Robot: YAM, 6 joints.
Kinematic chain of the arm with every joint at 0, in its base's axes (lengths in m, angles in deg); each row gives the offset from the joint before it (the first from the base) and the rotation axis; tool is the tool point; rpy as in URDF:
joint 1: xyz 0 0 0.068 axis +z
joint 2: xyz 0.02 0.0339 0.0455 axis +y
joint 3: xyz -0.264 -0.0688 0 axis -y
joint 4: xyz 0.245 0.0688 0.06 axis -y
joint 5: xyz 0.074 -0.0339 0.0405 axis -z
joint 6: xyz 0.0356 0 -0.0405 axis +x
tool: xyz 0 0 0 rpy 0 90 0
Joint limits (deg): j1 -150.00..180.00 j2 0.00..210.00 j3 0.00..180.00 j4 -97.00..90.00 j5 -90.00..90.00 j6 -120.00..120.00
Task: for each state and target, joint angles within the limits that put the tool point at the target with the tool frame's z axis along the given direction. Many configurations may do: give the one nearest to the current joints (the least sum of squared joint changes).
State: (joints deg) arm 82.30 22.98 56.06 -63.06 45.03 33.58
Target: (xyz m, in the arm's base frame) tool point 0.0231 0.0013 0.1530 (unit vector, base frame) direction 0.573 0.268 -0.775
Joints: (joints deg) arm 108.21 6.45 18.81 -96.79 38.89 33.58
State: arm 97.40 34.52 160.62 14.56 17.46 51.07
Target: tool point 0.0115 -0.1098 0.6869 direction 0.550 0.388 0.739
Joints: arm 86.26 66.59 160.30 -33.50 31.58 51.07
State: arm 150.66 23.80 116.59 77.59 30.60 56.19
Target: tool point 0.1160 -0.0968 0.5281 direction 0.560 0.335 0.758
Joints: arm 131.46 18.07 71.58 45.47 39.89 56.19
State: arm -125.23 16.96 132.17 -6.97 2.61 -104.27
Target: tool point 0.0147 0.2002 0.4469 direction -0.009 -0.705 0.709
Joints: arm -93.81 1.24 85.23 -38.79 -2.17 -104.27
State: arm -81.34 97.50 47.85 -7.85 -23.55 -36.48
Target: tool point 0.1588 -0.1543 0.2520 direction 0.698 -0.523 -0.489
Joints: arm -45.37 56.86 36.58 -9.27 -7.43 -36.48
